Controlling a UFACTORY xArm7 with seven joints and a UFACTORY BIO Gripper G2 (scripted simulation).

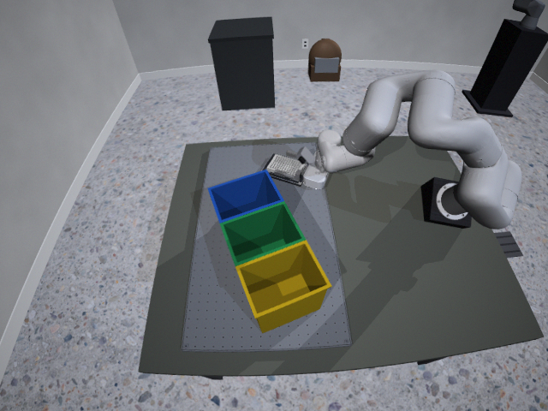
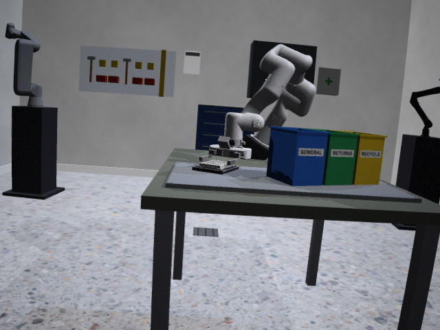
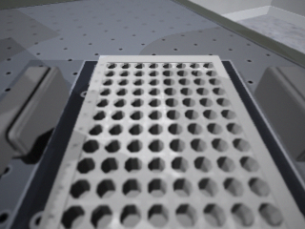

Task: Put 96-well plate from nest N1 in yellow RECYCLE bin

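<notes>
Now: hand 10 mm above the white 96-well plate. Also, from my hand: black plate nest N1 (30 mm below); blue general bin (100 mm ahead, 280 mm to the left, 60 mm above); green returns bin (40 mm ahead, 390 mm to the left, 60 mm above).
</notes>
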